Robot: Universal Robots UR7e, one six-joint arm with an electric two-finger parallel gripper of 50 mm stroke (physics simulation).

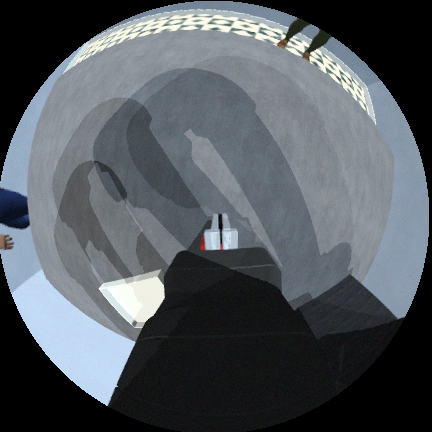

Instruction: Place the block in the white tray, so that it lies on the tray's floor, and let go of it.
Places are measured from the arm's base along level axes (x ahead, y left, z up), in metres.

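Pixels of known places: gripper, fingertip midpoint: (219,222).
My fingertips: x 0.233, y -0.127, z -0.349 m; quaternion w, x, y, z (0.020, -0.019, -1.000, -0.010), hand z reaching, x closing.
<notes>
Behind a point stands the place of what it marks.
My gripper (219,222) {x 0.232, y -0.127, z -0.349 m} is shut, its two white fingers pressed together with only a thin dark seam between them. Nothing is held between the fingers. The red block (203,245) {x 0.253, y -0.109, z -0.326 m} shows only as small red slivers low beside and behind the fingers, just above the black gripper body, on the grey table (282,120) {x 0.132, y -0.258, z -0.360 m}. The white tray (130,296) {x 0.419, y 0.015, z -0.357 m} lies to the lower left of the gripper, its right part hidden behind the gripper body. The block is outside the tray.
The arm's shadows fall across the round grey table top. A patterned tiled floor (201,22) lies beyond the far edge, with a person's legs (306,38) at the top right. A blue-sleeved arm (12,209) shows at the left edge.
</notes>
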